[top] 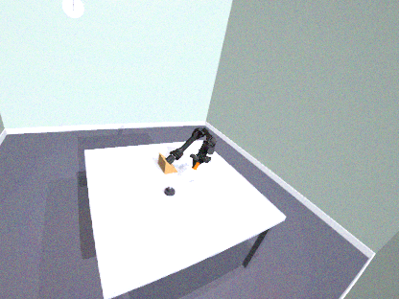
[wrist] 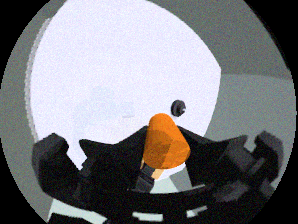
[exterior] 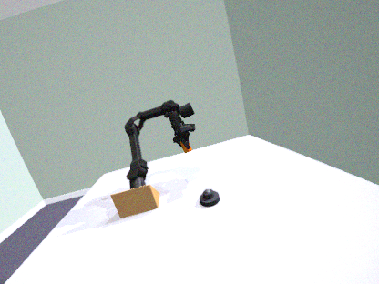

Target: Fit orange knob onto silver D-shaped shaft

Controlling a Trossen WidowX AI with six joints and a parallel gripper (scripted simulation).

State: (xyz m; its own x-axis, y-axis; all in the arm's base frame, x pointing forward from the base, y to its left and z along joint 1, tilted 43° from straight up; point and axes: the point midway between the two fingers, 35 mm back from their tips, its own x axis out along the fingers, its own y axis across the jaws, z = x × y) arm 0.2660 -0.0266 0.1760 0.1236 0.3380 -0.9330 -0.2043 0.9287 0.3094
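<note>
Right now the orange knob is 10 mm to the left of my gripper tip and 30 mm above it. From my gripper tip the other things lie so: round dark pedestal 20 mm ahead, 200 mm to the right, 150 mm below.
</note>
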